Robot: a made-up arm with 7 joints. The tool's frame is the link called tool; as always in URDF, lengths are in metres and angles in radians. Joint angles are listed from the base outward.
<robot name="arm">
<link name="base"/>
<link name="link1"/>
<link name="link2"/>
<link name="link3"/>
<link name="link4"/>
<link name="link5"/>
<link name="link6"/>
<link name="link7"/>
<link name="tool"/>
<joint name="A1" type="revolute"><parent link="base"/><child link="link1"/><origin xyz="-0.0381 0.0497 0.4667" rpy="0 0 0"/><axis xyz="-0.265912 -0.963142 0.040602"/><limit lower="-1.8" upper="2.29"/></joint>
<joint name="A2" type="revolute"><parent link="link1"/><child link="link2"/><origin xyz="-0.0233 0.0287 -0.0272" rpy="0 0 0"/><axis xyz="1 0 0"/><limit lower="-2.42" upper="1.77"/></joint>
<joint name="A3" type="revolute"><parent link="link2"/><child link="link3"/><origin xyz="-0.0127 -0.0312 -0.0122" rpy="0 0 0"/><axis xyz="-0.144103 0.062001 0.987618"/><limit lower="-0.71" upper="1.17"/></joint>
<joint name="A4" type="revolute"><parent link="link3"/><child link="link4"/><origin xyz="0.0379 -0.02 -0.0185" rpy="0 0 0"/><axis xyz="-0.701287 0.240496 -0.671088"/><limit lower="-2.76" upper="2.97"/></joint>
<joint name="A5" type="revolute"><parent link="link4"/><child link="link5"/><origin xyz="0.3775 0.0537 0.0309" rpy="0 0 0"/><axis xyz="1 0 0"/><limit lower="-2.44" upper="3.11"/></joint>
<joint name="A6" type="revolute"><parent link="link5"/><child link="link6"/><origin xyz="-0.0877 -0.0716 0.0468" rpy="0 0 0"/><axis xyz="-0.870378 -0.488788 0.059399"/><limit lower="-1.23" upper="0.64"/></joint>
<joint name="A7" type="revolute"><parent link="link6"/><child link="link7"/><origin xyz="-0.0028 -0.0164 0.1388" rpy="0 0 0"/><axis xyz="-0.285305 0.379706 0.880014"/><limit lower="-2.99" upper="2.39"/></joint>
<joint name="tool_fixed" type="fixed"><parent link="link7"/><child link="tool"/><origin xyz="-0.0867 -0.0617 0.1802" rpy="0 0 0"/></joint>
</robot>
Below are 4 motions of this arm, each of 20 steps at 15 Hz.
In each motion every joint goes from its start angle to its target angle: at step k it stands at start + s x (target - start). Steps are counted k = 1, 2, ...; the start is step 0. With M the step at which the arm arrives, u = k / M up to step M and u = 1 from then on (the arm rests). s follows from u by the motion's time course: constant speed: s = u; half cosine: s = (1 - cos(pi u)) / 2; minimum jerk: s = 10 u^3 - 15 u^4 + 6 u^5.
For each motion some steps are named. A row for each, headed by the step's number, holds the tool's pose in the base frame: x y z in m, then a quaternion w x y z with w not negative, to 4 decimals.
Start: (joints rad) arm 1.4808 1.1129 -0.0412 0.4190 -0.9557 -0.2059 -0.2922
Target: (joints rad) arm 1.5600 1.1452 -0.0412 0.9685 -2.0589 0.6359 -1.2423
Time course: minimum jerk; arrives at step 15
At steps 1, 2, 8, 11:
1: -0.2617 0.0823 0.8193 0.8247 -0.0273 -0.5510 -0.1244
2: -0.2611 0.0955 0.8155 0.8183 -0.0371 -0.5567 -0.1377
8: -0.0330 0.3638 0.6304 0.4798 -0.3954 -0.6954 -0.3603
11: 0.1257 0.3055 0.5132 0.2642 -0.5935 -0.7088 -0.2750

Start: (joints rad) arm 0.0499 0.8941 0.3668 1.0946 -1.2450 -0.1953 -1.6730
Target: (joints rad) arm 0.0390 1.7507 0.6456 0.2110 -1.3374 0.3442 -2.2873
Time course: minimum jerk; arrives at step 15
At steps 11, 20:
11: -0.0170 0.2157 0.7082 0.3795 0.4096 -0.5443 -0.6261
20: -0.0417 0.1835 0.7151 0.2818 0.4843 -0.5281 -0.6380

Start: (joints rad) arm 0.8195 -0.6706 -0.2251 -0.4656 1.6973 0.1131 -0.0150
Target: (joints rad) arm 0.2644 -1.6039 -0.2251 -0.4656 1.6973 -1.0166 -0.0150
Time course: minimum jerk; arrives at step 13
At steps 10, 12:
10: 0.3141 -0.2602 0.5922 0.8142 0.5291 0.1835 0.1536
12: 0.3229 -0.2607 0.5724 0.8025 0.5377 0.2239 0.1291

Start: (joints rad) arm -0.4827 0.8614 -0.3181 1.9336 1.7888 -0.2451 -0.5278
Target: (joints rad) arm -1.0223 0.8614 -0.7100 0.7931 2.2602 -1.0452 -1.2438
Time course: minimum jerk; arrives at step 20
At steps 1, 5, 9, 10, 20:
1: -0.3203 -0.1660 0.5283 0.3307 0.2482 0.0756 -0.9074
5: -0.3667 -0.1444 0.4981 0.2333 0.3041 0.0703 -0.9210
9: -0.4732 -0.0313 0.4200 0.0799 -0.4332 -0.0434 0.8967
10: -0.4936 0.0139 0.3998 0.1756 -0.4636 -0.0312 0.8679
20: -0.4878 0.2648 0.3007 0.5820 -0.5919 0.0538 0.5550

